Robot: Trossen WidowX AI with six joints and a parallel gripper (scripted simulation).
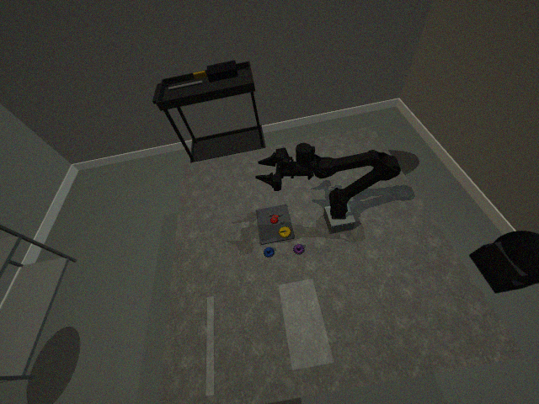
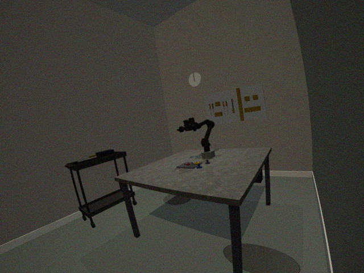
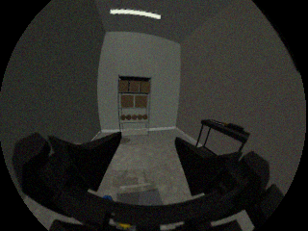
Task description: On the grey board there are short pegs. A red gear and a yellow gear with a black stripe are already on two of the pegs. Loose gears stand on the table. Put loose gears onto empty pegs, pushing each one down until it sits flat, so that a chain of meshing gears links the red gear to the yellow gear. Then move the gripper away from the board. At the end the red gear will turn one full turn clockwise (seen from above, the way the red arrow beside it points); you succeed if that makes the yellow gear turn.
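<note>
The blue gear is 37 cm below my gripper tip, 19 cm to the left of it and 1 cm behind it. The rest, counted from my gripper tip: purple gear: 37 cm below, 18 cm to the left, 15 cm behind; then red gear: 37 cm below, 3 cm behind, 2 cm to the left; then yellow gear: 37 cm below, 9 cm to the left, 9 cm behind.
</note>
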